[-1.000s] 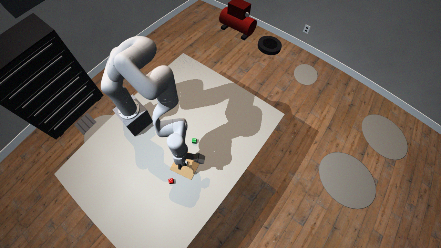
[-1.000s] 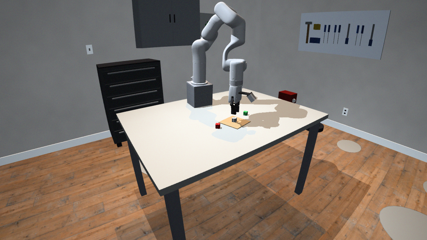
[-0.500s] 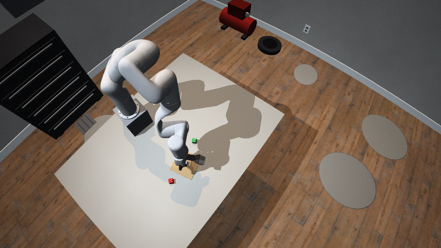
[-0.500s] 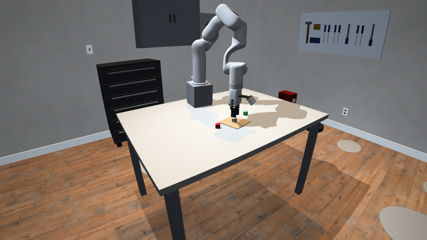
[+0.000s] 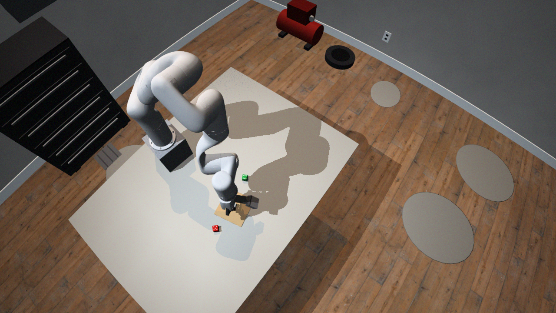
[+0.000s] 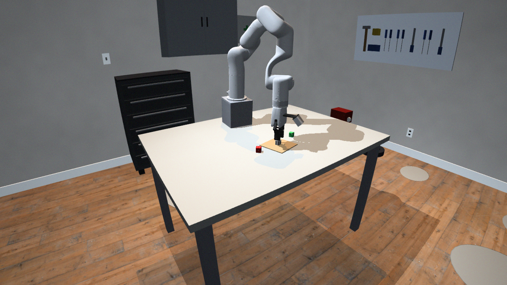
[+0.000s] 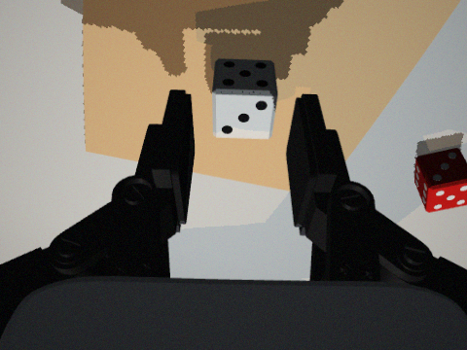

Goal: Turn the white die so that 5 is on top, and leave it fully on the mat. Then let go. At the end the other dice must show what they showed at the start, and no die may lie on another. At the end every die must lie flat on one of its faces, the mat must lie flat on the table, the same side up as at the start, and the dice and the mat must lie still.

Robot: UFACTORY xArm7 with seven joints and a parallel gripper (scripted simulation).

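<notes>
My hand is 4 cm above the white die. Also, from my hand: green die (14 cm to the left, 4 cm below, 3 cm behind); then red die (13 cm to the right, 4 cm below, 2 cm behind); then tan mat (5 cm below).
</notes>
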